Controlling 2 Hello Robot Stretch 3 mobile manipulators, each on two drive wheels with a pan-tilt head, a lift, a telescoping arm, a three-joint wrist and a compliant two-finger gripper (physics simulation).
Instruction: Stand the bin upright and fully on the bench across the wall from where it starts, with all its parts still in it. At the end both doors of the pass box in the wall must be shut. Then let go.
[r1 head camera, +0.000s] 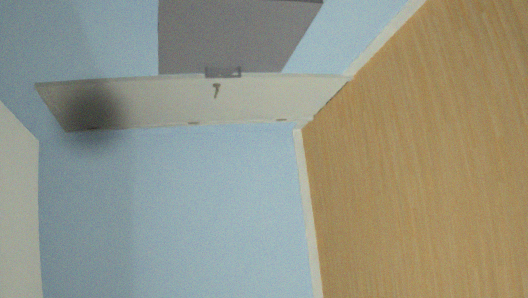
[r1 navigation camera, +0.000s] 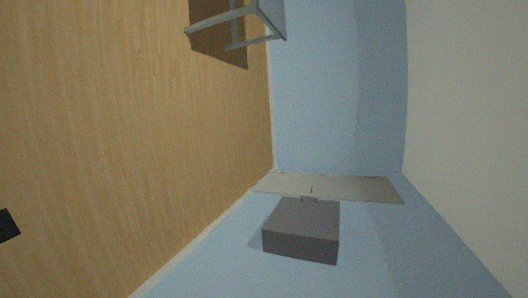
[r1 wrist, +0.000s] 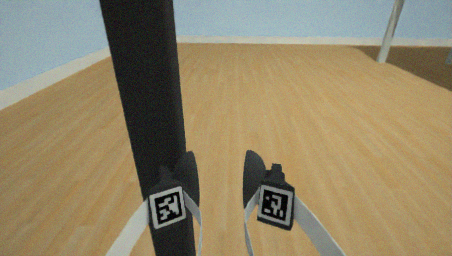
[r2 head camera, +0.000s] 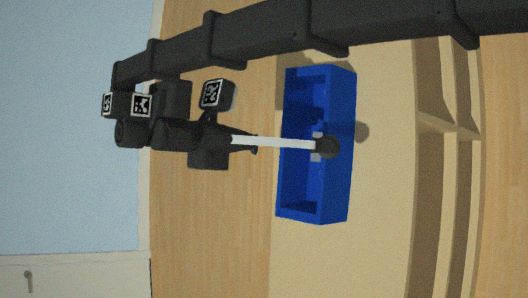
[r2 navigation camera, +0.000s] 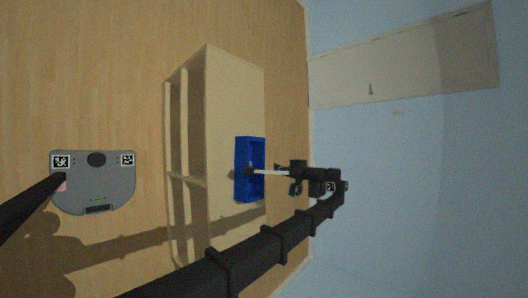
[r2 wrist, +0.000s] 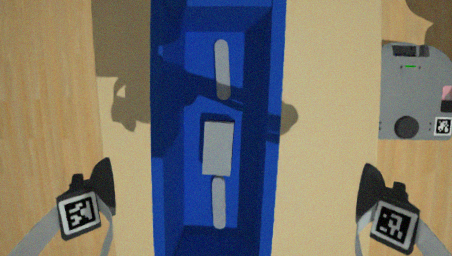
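Note:
The blue bin (r2 head camera: 340, 175) (r2 navigation camera: 242, 187) (r2 wrist: 277, 60) stands upright on the beige bench (r2 head camera: 345, 260) (r2 navigation camera: 235, 90) (r2 wrist: 325, 150). In the r2 wrist view two pale rods (r2 wrist: 222, 65) (r2 wrist: 218, 202) and a grey block (r2 wrist: 218, 149) lie in it. The r2 gripper (r2 head camera: 291, 147) (r2 navigation camera: 264, 169) (r2 wrist: 236, 187) is open above the bin, its fingertips out past the two long sides. The r1 gripper (r1 wrist: 221, 175) is open and empty, away from the bin. A grey box (r1 head camera: 225, 40) (r1 navigation camera: 300, 240), seemingly the pass box, juts from the wall; whether its doors are shut cannot be told.
A pale table (r1 navigation camera: 275, 15) stands by the wall in r1's room; its leg (r1 wrist: 387, 40) shows in the r1 wrist view. A dark post (r1 wrist: 150, 90) stands beside r1's fingers. Room doors (r1 head camera: 165, 100) (r2 navigation camera: 370, 70) are in the walls. r2's base (r2 navigation camera: 110, 185) is beside the bench.

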